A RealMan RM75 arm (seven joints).
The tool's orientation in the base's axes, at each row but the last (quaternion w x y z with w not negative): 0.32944 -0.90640 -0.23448 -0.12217; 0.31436 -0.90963 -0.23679 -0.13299; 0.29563 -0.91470 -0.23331 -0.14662; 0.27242 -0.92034 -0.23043 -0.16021; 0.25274 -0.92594 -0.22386 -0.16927; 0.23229 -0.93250 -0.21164 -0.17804; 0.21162 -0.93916 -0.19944 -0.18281
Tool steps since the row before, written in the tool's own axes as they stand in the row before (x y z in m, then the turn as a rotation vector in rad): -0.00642 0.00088 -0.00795 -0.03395 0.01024 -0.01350; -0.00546 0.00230 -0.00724 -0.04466 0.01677 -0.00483; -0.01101 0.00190 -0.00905 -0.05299 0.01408 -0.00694; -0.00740 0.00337 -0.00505 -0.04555 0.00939 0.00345; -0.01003 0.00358 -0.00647 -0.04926 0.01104 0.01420; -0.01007 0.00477 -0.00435 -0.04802 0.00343 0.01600; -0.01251 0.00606 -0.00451 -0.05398 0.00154 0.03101
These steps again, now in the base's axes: -0.00561 -0.00801 0.00310 -0.02493 -0.02743 -0.00813; -0.00415 -0.00808 0.00225 -0.02990 -0.03015 -0.02228; -0.00954 -0.01062 0.00171 -0.03862 -0.03234 -0.02275; -0.00537 -0.00791 -0.00051 -0.03299 -0.02036 -0.02593; -0.00796 -0.00958 -0.00041 -0.03313 -0.01701 -0.03692; -0.00727 -0.00918 -0.00244 -0.03530 -0.00960 -0.03515; -0.00911 -0.01088 -0.00351 -0.03735 -0.00274 -0.04975
